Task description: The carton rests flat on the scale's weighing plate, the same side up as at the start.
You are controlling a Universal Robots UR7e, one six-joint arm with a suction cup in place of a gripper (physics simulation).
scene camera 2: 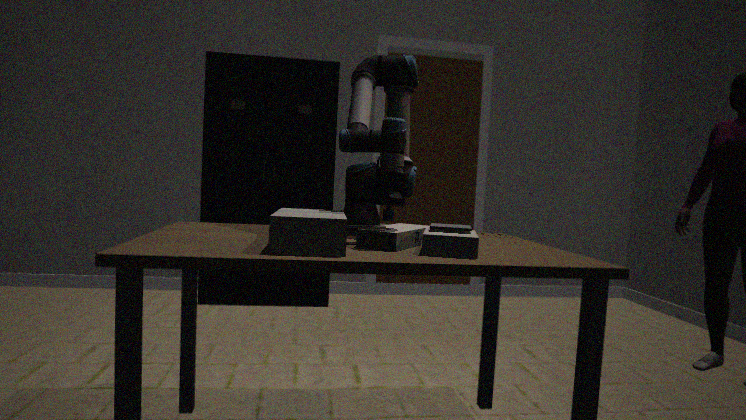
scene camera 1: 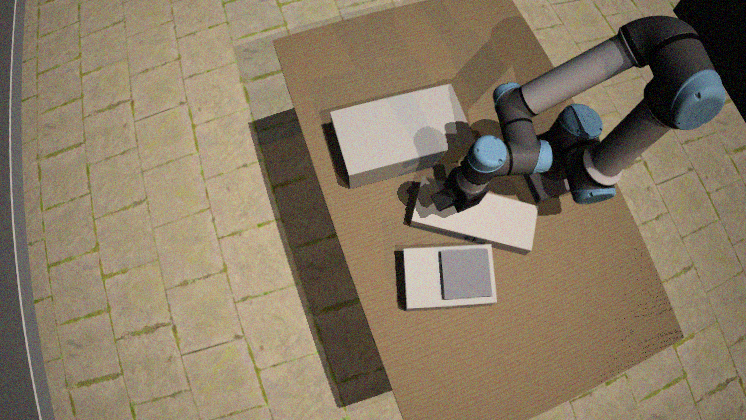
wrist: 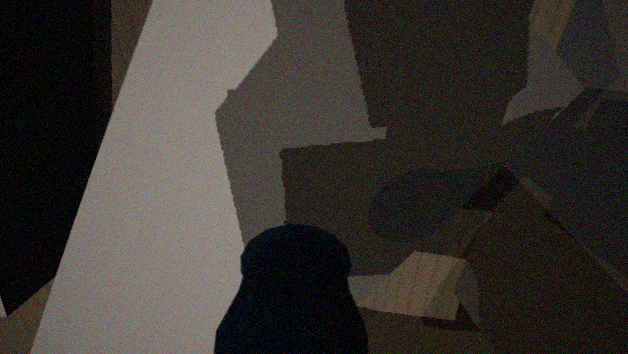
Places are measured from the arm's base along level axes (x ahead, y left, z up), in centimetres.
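Where they show: hand at its tool point: (scene camera 2: 387, 220) (wrist: 296, 268); arm's base at its link origin: (scene camera 2: 360, 224) (scene camera 1: 553, 157).
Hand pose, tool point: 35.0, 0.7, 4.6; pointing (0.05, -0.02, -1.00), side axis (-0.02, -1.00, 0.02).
Things, the pixels of their centre, and the offset from my tool point, as dx, dy, dz. Level surfaces: height alone.
- carton at the middle of its body: (wrist: 224, 262) (scene camera 1: 475, 216) (scene camera 2: 398, 235) -4.2, +4.9, -5.3
- scale at the middle of its body: (scene camera 1: 449, 277) (scene camera 2: 450, 239) +10.3, +16.9, -4.2
- wooden table at its surface level: dz -8.0
The carton (scene camera 1: 501, 224) (scene camera 2: 401, 229) (wrist: 150, 175) is a flat white box. It lies flat on the table between the large box and the scale, turned slightly to the scale, and apart from its plate. The scale (scene camera 1: 421, 279) (scene camera 2: 450, 246) has a white body with a raised grey weighing plate (scene camera 1: 466, 273) (scene camera 2: 450, 228); the plate bears nothing. My suction gripper (scene camera 1: 466, 203) (scene camera 2: 387, 213) (wrist: 296, 232) is open, a little above the carton's top with a gap visible in scene camera 2. In scene camera 1 the wrist hides the cup's tip. Shadows cover part of the carton.
A larger, taller white box (scene camera 1: 391, 130) (scene camera 2: 308, 234) stands beside the carton, on the side away from the scale. All stand on the wooden table (scene camera 1: 563, 302) (scene camera 2: 172, 242). A person (scene camera 2: 723, 193) stands at the right in scene camera 2.
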